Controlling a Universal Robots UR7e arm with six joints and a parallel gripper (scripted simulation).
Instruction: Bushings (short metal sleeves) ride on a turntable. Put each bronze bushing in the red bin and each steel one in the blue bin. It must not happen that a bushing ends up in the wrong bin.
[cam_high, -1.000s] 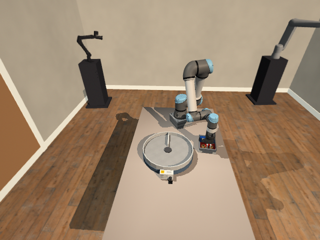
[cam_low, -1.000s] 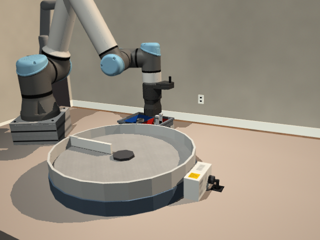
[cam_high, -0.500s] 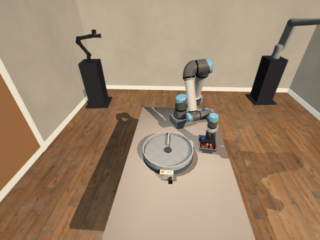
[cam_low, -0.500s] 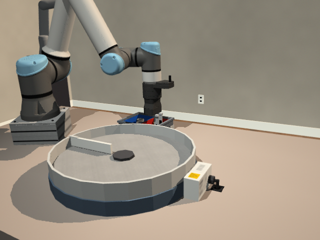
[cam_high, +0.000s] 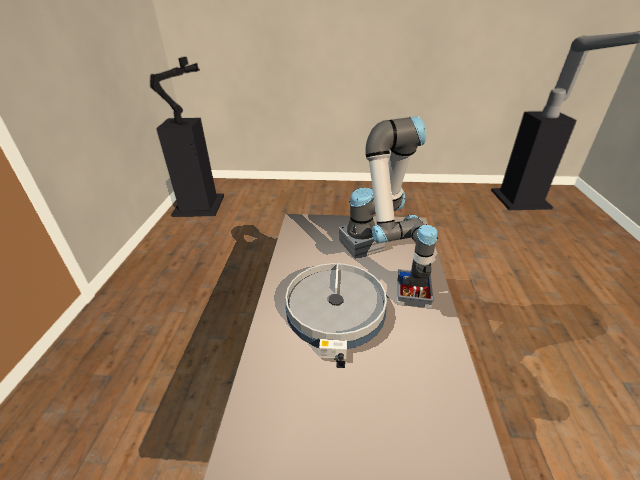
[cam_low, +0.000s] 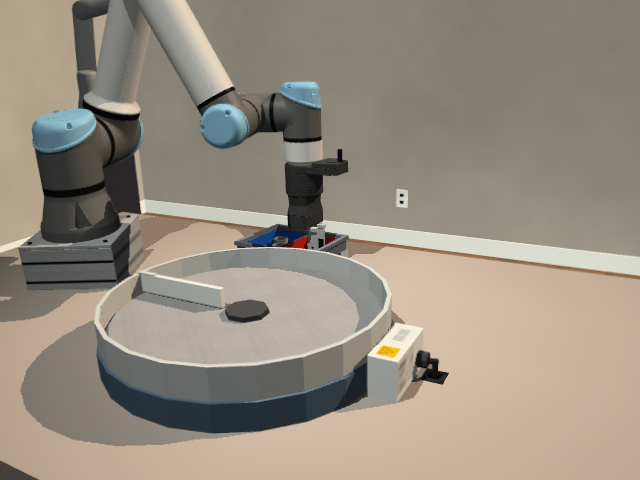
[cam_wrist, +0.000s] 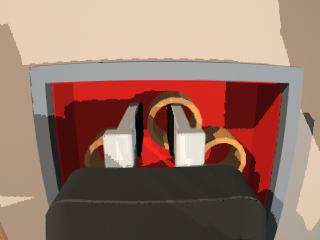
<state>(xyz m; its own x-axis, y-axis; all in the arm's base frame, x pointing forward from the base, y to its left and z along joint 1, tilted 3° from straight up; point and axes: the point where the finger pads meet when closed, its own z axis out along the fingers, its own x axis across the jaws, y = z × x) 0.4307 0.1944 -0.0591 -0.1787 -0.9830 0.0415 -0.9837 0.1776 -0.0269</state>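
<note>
The bin is 6 cm behind my hand and 1 cm below it. Also, from my hand: round turntable: 36 cm to the right, 4 cm ahead, 2 cm above.
</note>
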